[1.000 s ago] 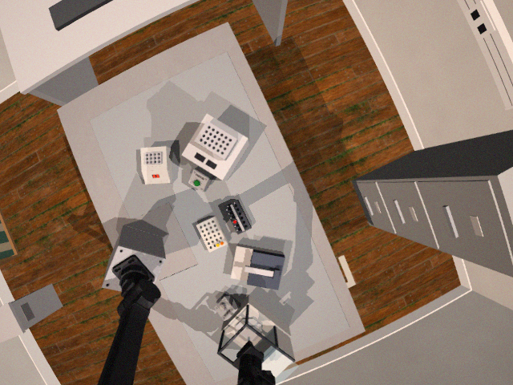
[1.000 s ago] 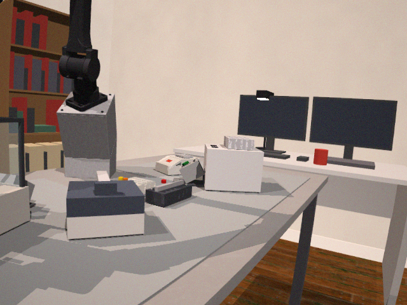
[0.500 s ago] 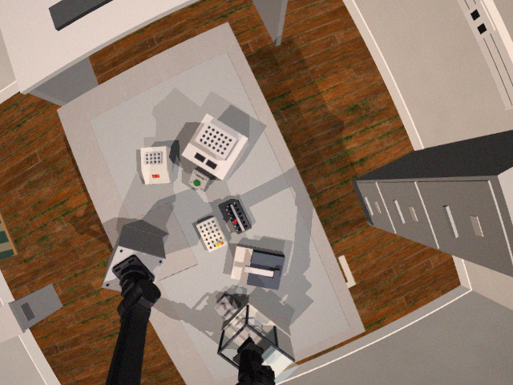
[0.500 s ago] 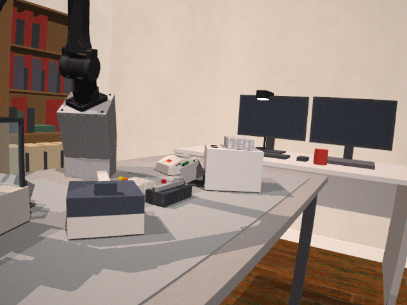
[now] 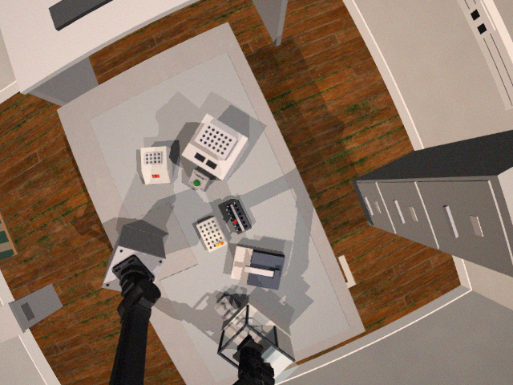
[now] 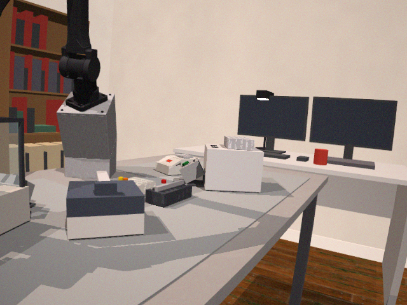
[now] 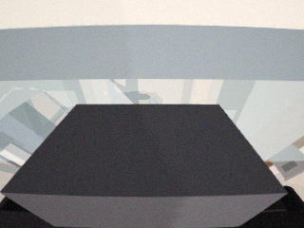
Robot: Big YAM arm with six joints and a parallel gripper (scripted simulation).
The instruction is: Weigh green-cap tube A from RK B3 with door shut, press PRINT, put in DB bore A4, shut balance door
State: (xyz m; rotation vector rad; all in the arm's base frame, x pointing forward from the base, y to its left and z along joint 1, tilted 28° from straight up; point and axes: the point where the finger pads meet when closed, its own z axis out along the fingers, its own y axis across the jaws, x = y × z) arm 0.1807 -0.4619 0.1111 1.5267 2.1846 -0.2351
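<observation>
My gripper is now 50 mm above the pale pan. Also, from my hand: spectrophotometer 170 mm ahead, 210 mm to the left, 60 mm below; then tinted glass pane 30 mm ahead, 90 mm to the right, 80 mm above; then white print key 40 mm behind, 140 mm to the left, 60 mm below.
</observation>
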